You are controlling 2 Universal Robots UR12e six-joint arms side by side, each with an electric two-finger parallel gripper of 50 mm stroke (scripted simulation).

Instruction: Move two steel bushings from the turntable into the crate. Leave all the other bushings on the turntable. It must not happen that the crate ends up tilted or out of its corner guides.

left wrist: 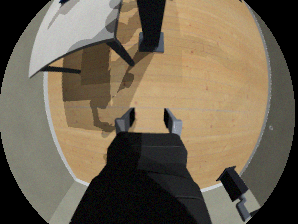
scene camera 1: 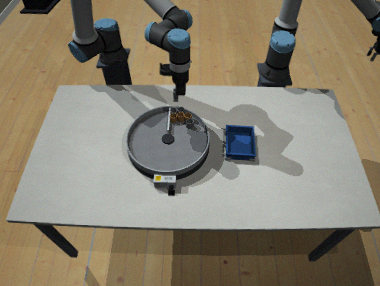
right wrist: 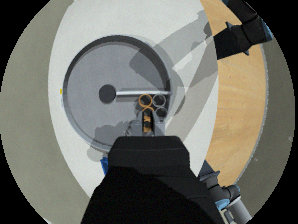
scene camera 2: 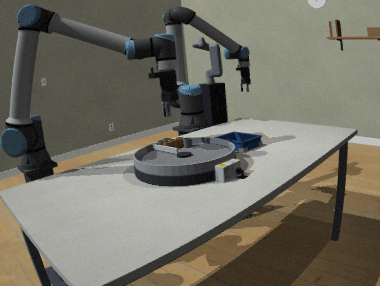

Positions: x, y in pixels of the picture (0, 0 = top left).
Scene:
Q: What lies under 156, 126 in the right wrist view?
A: My right gripper.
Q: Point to a blue crate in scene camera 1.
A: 238, 138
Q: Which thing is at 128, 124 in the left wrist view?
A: My left gripper.

